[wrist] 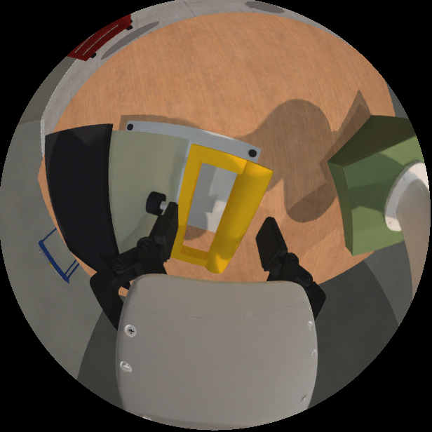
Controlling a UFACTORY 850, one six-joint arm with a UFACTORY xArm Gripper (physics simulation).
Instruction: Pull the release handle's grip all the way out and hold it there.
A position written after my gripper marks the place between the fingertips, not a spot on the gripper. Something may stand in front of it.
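I can see my gripper, which is at (221, 221). There is a grey base plate (213, 186) in the scene too, and I see it along with my gripper.
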